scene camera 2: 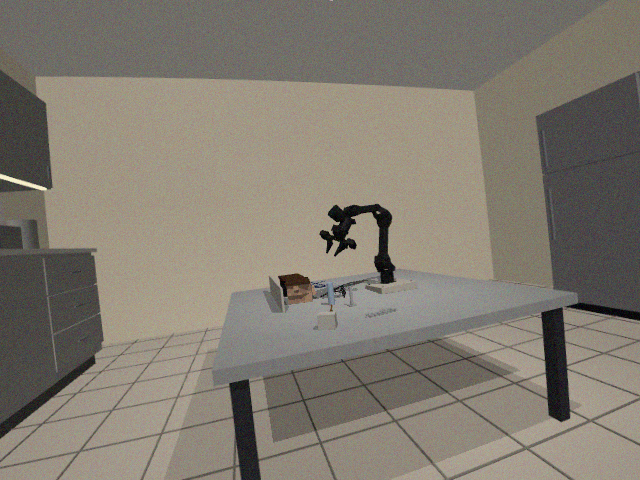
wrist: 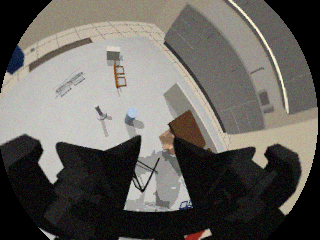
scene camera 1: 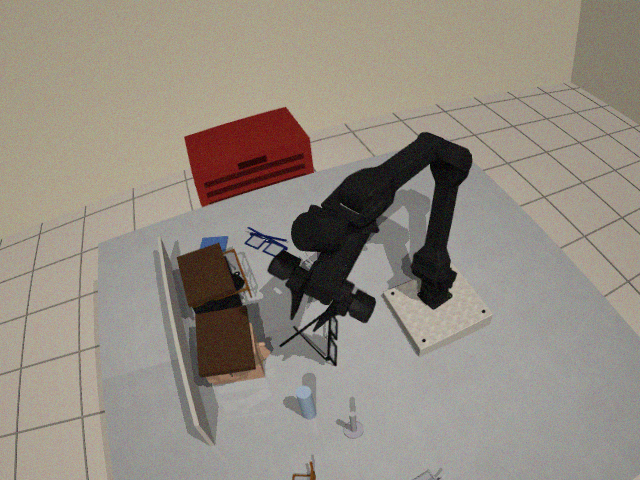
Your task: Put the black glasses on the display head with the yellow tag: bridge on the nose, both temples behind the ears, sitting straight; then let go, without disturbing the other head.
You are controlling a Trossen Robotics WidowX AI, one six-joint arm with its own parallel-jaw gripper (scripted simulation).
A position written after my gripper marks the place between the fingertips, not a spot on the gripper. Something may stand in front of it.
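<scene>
My gripper [scene camera 1: 302,324] in sight. Gripper visible in the wrist view [wrist: 157,139] too.
</scene>
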